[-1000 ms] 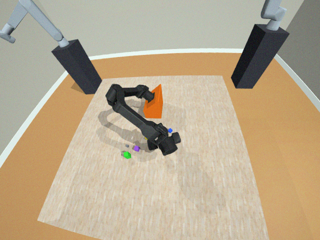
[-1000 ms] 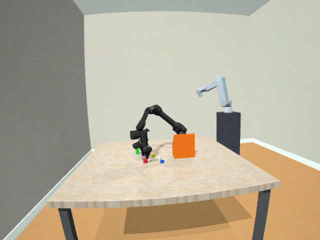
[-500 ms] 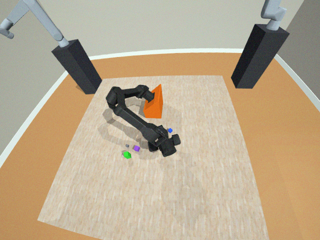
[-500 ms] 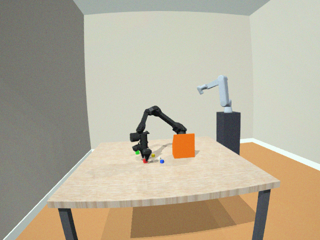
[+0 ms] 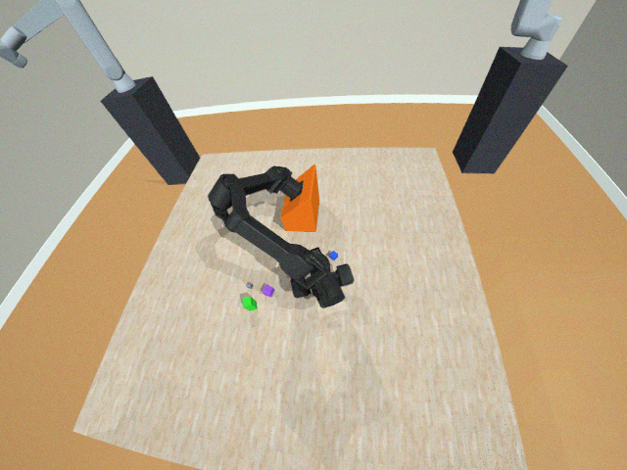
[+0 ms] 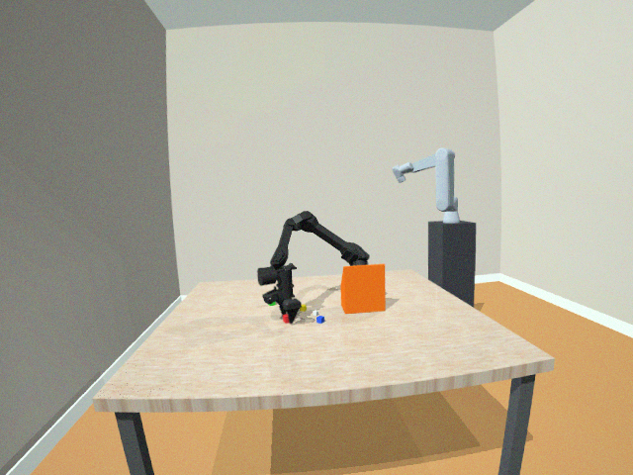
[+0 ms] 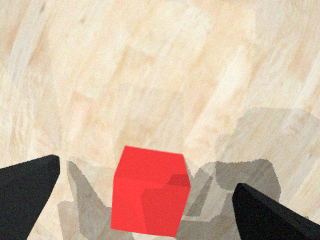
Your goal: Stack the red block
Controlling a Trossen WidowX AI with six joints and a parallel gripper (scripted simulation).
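Right now my gripper tip is 190 mm to the left of the purple block, 20 mm short of it and 10 mm below it. The rest, counted from my gripper tip: blue block (130 mm behind, 30 mm to the left); then white block (120 mm behind, 60 mm to the right); then red block (10 mm above).
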